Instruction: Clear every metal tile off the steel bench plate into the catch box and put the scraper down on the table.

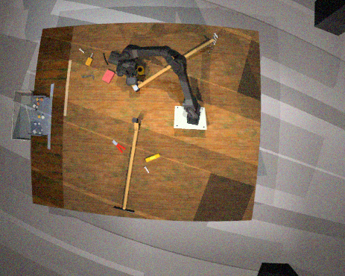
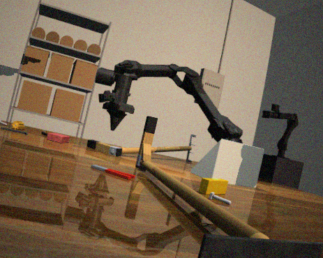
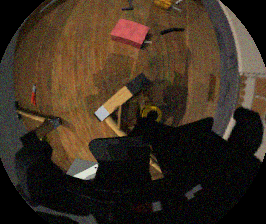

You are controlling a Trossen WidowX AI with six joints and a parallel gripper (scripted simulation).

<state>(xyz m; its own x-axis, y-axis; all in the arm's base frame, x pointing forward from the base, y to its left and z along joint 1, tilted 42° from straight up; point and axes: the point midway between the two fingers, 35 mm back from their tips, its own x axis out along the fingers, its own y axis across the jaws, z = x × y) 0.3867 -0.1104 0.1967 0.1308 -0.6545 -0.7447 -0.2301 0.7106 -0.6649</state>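
Right now the long scraper is 80 mm behind my gripper tip, 560 mm to the left of it and 10 mm below it. The rest, counted from my gripper tip: red block 180 mm ahead, 30 mm to the left, 70 mm below; then yellow tape roll 20 mm behind, 40 mm to the right, 70 mm below; then orange item 340 mm ahead, 50 mm to the right, 60 mm below.
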